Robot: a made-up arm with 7 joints. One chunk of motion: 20 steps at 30 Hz.
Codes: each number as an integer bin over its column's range. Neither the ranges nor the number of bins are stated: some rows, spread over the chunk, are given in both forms.
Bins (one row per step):
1: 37 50 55 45 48 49 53
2: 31 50 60 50 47 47 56
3: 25 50 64 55 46 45 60
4: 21 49 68 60 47 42 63
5: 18 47 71 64 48 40 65
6: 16 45 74 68 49 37 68
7: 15 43 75 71 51 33 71
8: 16 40 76 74 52 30 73
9: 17 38 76 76 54 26 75
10: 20 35 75 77 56 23 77
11: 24 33 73 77 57 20 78
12: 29 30 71 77 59 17 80
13: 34 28 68 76 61 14 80
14: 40 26 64 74 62 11 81
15: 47 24 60 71 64 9 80
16: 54 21 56 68 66 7 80
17: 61 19 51 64 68 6 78
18: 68 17 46 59 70 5 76
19: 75 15 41 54 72 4 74
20: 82 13 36 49 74 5 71
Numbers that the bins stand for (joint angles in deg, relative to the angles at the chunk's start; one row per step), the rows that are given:
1: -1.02 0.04 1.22 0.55 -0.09 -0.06 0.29
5: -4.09 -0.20 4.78 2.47 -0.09 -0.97 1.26
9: -4.26 -0.93 5.89 3.69 0.28 -2.39 2.07
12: -2.31 -1.58 4.78 3.79 0.58 -3.31 2.48
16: 1.74 -2.31 1.44 2.88 1.01 -4.32 2.48
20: 6.28 -2.96 -3.01 0.95 1.50 -4.52 1.75
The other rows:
2: -1.99 0.04 2.33 1.06 -0.15 -0.26 0.53
3: -2.96 0.04 3.22 1.56 -0.21 -0.47 0.86
4: -3.61 -0.04 4.11 2.07 -0.15 -0.77 1.10
6: -4.42 -0.36 5.45 2.88 -0.03 -1.28 1.51
7: -4.58 -0.53 5.67 3.18 0.10 -1.68 1.75
8: -4.42 -0.77 5.89 3.49 0.16 -1.99 1.91
10: -3.77 -1.17 5.67 3.79 0.40 -2.70 2.24
11: -3.12 -1.34 5.22 3.79 0.46 -3.00 2.32
13: -1.50 -1.74 4.11 3.69 0.71 -3.61 2.48
14: -0.53 -1.90 3.22 3.49 0.77 -3.91 2.56
15: 0.60 -2.07 2.33 3.18 0.89 -4.12 2.48
17: 2.87 -2.47 0.33 2.47 1.13 -4.42 2.32
18: 4.01 -2.63 -0.78 1.97 1.25 -4.52 2.15
19: 5.14 -2.79 -1.90 1.46 1.38 -4.62 1.99

